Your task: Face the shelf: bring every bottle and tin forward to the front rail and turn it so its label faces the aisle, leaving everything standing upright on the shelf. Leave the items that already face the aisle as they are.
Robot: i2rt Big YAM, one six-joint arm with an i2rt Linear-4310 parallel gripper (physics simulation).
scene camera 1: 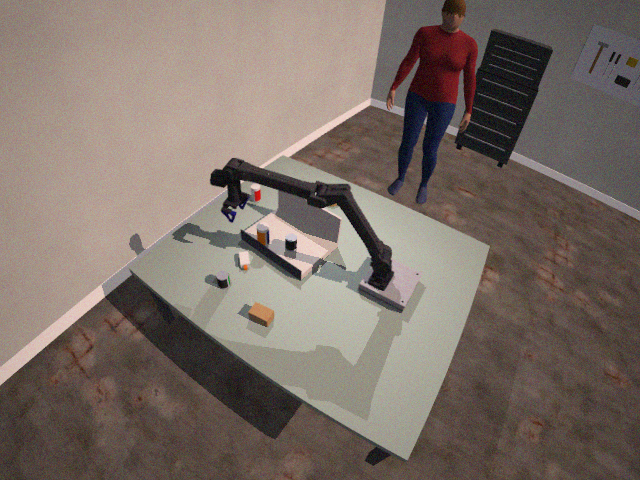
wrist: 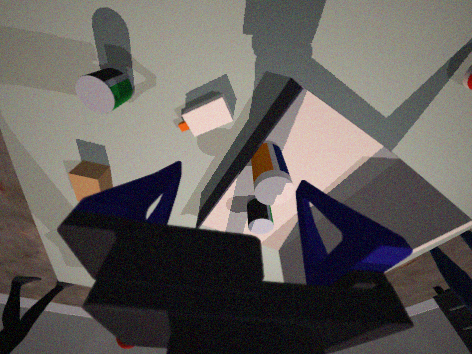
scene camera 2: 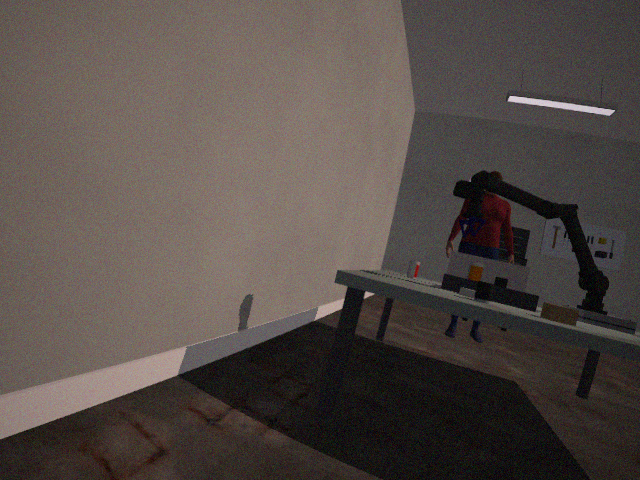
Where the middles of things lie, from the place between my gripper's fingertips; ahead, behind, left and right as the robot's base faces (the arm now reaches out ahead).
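The shelf back panel (scene camera 2: 517, 275) is 170 mm behind my hand, 330 mm to the right of it and 150 mm below it, and going by their middles it's the farthest from my hand of the things named here. You'd find the shelf (scene camera 1: 313, 247) 160 mm behind my hand, 190 mm to the right of it and 150 mm below it. There's a dark front rail (scene camera 2: 527, 301) too, and that's 140 mm behind my hand, 50 mm to the right of it and 210 mm below it. And the small white-and-orange bottle (wrist: 215, 112) is 60 mm behind my hand, 40 mm to the left of it, 230 mm below it.
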